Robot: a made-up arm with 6 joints.
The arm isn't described. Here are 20 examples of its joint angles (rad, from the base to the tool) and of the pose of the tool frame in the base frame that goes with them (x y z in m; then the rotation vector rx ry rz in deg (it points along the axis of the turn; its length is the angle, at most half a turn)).
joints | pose
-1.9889 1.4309 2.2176 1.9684 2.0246 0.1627 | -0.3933 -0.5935 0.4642 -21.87 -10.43 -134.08
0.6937 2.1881 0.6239 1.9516 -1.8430 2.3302 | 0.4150 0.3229 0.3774 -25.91 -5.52 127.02
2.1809 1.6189 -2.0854 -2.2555 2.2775 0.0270 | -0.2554 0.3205 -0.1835 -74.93 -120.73 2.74
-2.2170 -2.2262 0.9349 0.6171 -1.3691 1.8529 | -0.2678 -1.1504 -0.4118 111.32 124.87 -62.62
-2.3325 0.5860 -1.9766 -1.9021 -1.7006 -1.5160 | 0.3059 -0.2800 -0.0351 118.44 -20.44 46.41
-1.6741 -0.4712 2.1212 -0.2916 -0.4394 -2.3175 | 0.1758 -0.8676 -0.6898 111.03 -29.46 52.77
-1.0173 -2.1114 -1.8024 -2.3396 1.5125 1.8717 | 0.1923 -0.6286 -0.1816 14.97 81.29 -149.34
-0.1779 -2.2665 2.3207 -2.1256 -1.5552 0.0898 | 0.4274 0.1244 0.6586 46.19 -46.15 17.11
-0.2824 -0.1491 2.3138 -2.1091 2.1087 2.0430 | 0.4309 0.0002 0.1888 -39.48 67.02 120.73
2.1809 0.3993 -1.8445 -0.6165 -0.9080 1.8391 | 0.1515 -0.4606 0.4702 101.30 60.47 -32.16
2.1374 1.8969 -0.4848 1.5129 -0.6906 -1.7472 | -0.9090 0.3103 0.3152 27.18 10.51 -146.67
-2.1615 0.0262 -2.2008 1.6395 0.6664 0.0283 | -0.2521 0.3922 0.0249 -68.80 -54.56 33.52
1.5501 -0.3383 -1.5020 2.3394 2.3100 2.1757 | 0.4412 0.2242 -0.1292 -117.66 -27.56 -76.60
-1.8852 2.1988 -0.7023 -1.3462 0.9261 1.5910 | -0.1440 -0.7342 -0.4824 -159.84 46.31 37.91
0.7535 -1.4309 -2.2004 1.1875 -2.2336 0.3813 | 0.3168 -0.0456 -0.4946 -147.73 -95.34 28.26
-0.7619 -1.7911 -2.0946 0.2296 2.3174 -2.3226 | -0.0129 0.3233 0.0936 -90.50 52.70 65.53
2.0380 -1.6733 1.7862 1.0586 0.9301 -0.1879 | -0.8652 0.8296 -0.2151 -34.63 -147.33 -19.77
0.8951 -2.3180 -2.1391 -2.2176 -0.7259 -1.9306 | 0.3347 -0.2214 0.0784 13.49 67.36 9.95
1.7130 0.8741 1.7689 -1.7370 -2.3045 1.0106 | -0.2245 1.0811 -0.4253 12.25 -137.85 15.72
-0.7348 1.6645 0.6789 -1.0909 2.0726 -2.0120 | 0.7673 -0.3968 -0.3341 155.02 65.47 32.62
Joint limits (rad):
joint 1: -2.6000..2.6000
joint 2: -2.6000..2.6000
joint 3: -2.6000..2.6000
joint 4: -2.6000..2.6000
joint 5: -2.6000..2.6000
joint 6: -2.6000..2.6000
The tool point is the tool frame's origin. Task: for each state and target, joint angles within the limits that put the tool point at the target. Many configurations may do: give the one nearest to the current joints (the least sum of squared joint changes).
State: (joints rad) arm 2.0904 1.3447 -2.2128 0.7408 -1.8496 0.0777
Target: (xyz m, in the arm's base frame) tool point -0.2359 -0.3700 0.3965
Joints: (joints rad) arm 1.9835 1.8543 -2.0500 0.4573 -1.5702 -0.1122
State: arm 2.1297 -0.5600 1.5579 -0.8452 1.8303 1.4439
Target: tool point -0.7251 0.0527 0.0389
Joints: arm 2.3745 -0.2715 1.7253 -1.2003 1.4853 1.5510
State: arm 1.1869 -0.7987 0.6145 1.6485 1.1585 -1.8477
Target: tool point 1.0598 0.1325 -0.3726
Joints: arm 0.4064 -1.3418 0.5722 1.7053 1.1716 -1.9787
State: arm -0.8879 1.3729 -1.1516 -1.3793 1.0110 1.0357
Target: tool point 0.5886 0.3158 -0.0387
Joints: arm -0.5865 0.7926 -1.4244 -1.0610 1.0389 0.8992
